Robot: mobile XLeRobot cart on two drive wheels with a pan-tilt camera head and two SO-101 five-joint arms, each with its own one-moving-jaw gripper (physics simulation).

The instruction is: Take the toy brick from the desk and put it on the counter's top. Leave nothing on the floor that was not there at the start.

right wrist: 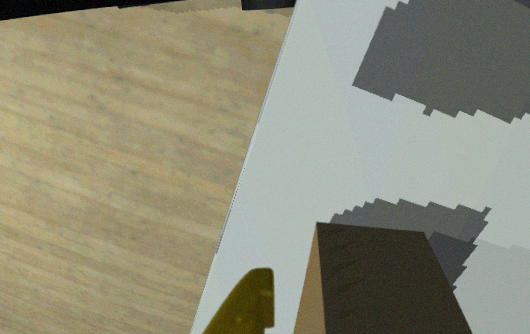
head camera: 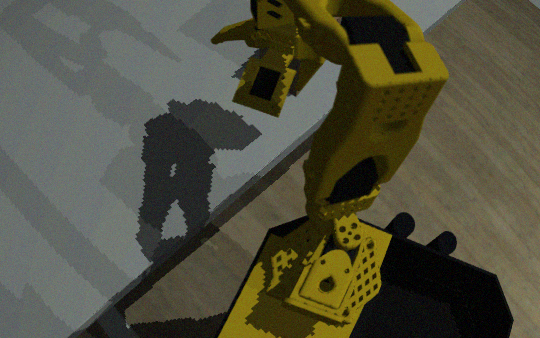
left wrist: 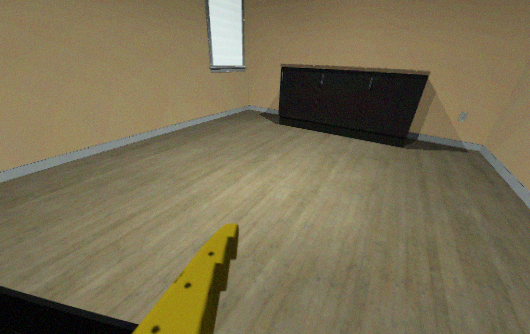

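Observation:
The pale desk (head camera: 75, 150) (right wrist: 310, 125) shows in the head and right wrist views. A brown block (right wrist: 385, 285), its face in shadow, stands on it at the bottom of the right wrist view; I cannot tell if it is the toy brick. In the head view a small part of the block (head camera: 309, 75) shows behind my right gripper (head camera: 240, 35) (right wrist: 270, 290). That gripper is open; its one visible jaw lies left of the block with a gap. My left gripper (left wrist: 231, 235) is open and empty, over the floor. A dark counter (left wrist: 345, 102) stands far off in the left wrist view.
The desk edge runs diagonally through the head view, beside the wooden floor (head camera: 480, 125) (left wrist: 300, 200) (right wrist: 110, 150). The dark cart (head camera: 440, 300) is at the lower right of the head view. A window (left wrist: 226, 32) and tan walls (left wrist: 100, 65) show in the left wrist view.

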